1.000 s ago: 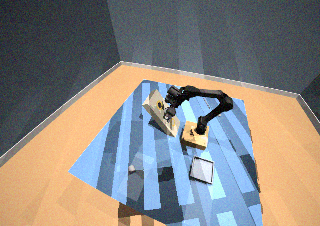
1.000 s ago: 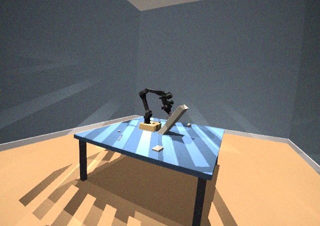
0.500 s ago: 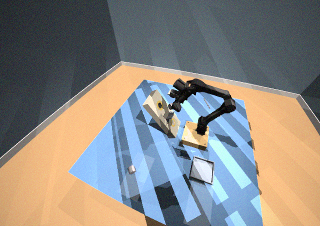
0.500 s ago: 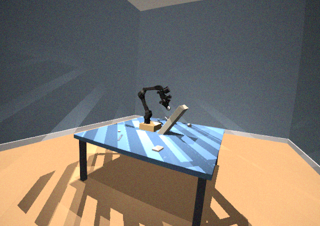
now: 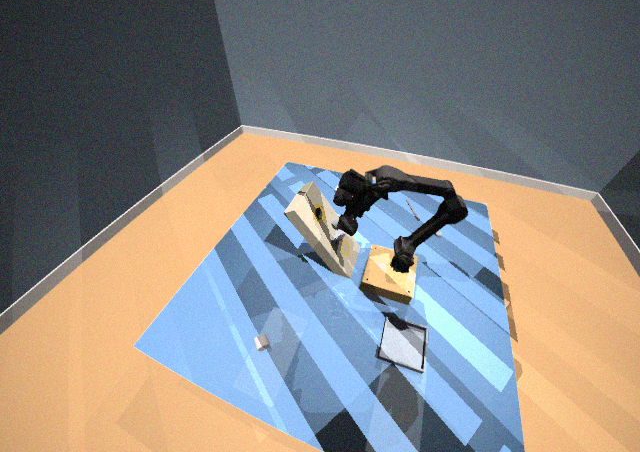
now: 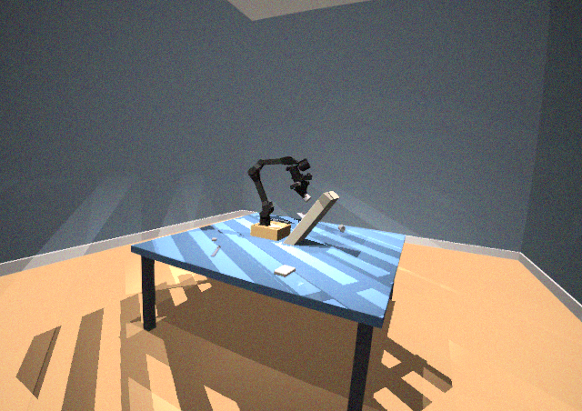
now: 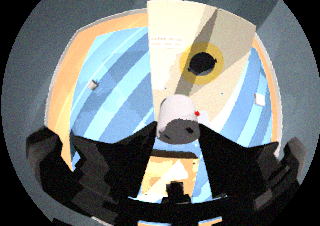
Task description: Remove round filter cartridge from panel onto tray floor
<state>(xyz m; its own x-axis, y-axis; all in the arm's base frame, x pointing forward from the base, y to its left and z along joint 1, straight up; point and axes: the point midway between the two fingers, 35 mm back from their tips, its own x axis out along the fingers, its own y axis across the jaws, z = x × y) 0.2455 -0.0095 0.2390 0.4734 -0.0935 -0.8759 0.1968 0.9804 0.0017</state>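
The grey tray is 30 cm to the left of my gripper tip, 27 cm below it and 27 cm behind it. Round my gripper tip: white round filter cartridge right at my gripper tip; beige service panel 11 cm below, 6 cm to the right, 6 cm ahead.
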